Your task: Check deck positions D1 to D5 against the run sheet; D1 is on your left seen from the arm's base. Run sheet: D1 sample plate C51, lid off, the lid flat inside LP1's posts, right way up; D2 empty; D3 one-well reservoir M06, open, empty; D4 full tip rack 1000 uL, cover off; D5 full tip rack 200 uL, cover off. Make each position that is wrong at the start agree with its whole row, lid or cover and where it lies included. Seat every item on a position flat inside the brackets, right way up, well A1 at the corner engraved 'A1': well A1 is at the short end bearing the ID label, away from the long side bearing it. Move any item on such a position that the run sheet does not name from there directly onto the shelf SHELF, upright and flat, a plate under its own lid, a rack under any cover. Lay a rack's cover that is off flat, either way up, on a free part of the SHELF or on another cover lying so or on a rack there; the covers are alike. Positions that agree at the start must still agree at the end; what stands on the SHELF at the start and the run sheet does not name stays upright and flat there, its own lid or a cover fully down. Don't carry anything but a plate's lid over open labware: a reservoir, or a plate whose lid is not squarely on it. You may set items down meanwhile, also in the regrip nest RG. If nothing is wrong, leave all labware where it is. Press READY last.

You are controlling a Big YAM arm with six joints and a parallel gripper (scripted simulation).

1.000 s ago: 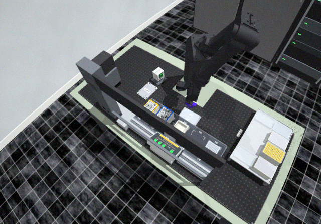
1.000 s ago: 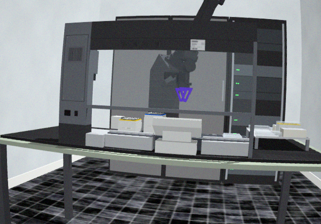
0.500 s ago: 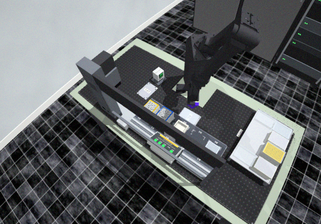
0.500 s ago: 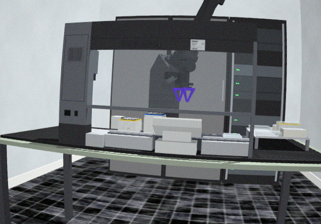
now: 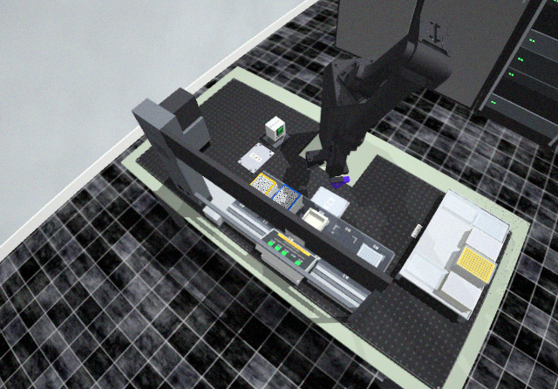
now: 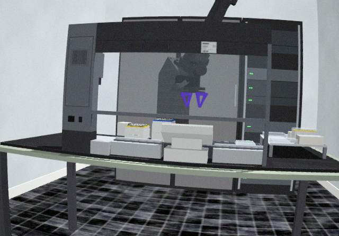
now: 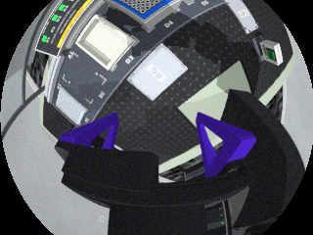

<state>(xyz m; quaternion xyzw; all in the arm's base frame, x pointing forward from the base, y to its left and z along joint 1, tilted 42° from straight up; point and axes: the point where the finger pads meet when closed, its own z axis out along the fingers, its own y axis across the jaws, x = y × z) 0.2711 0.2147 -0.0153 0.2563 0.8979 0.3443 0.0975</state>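
My hand is 21 cm above the clear plate lid. The rest, counted from my hand: blue-rimmed tip rack: 20 cm ahead, 10 cm below, 5 cm to the right; white reservoir: 16 cm below, 15 cm ahead, 6 cm to the left; yellow-rimmed tip rack: 24 cm ahead, 16 cm to the right, 12 cm below.
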